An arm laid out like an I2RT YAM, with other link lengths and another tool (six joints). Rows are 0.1 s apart.
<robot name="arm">
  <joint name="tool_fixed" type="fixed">
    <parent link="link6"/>
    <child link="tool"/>
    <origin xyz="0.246 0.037 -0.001" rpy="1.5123 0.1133 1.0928"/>
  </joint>
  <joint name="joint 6" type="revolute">
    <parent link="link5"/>
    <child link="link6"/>
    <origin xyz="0.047 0 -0.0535" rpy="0 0 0"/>
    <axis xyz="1 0 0"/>
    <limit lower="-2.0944" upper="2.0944"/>
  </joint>
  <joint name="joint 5" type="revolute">
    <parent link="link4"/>
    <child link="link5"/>
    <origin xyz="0.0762 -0.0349 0.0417" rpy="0 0 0"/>
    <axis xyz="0 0 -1"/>
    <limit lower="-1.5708" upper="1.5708"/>
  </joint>
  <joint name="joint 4" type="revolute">
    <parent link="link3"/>
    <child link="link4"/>
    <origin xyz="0.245 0.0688 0.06" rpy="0 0 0"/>
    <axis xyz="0 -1 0"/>
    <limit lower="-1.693" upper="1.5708"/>
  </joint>
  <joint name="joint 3" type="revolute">
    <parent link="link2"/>
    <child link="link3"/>
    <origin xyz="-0.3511 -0.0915 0" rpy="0 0 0"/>
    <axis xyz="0 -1 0"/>
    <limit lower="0" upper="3.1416"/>
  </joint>
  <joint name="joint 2" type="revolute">
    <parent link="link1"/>
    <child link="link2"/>
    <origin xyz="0.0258 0.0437 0.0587" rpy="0 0 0"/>
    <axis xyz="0 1 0"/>
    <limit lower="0" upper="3.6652"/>
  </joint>
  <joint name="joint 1" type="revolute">
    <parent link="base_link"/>
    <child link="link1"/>
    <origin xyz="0 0 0.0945" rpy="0 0 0"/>
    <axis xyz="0 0 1"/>
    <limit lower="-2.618" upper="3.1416"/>
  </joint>
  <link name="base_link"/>
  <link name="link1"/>
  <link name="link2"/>
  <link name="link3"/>
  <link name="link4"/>
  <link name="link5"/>
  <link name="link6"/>
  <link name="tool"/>
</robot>
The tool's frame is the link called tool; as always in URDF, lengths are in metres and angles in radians.
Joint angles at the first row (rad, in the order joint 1, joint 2, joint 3, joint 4, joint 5, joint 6):
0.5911 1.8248 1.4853 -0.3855 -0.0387 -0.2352
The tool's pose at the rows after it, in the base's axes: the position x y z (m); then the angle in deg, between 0 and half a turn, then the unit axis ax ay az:
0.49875 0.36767 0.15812 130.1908 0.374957 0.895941 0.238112
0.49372 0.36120 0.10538 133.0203 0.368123 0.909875 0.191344
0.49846 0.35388 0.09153 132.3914 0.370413 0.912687 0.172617
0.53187 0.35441 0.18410 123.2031 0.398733 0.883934 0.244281
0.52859 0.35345 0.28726 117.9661 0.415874 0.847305 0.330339
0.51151 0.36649 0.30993 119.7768 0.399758 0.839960 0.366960
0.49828 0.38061 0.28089 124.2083 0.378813 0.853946 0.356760
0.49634 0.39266 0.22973 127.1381 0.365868 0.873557 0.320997
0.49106 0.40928 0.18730 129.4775 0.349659 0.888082 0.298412
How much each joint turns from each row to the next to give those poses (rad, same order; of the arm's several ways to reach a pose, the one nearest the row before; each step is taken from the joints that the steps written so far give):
-0.0008 0.0683 -0.0004 -0.0347 0.0183 0.0000
-0.0003 0.0812 0.0000 -0.0210 0.0080 0.0000
0.0000 0.0229 0.0004 0.0012 0.0298 0.0000
-0.0001 -0.1225 0.0011 0.0858 0.0614 -0.0068
0.0004 -0.1506 0.0000 0.0382 -0.0027 -0.0008
0.0008 -0.0367 0.0000 -0.0012 -0.0675 0.0000
0.0011 0.0363 -0.0004 -0.0279 -0.0630 0.0000
0.0176 0.0801 0.0000 -0.0099 0.0000 0.0000
0.0259 0.0736 0.0001 0.0092 -0.0003 -0.0004

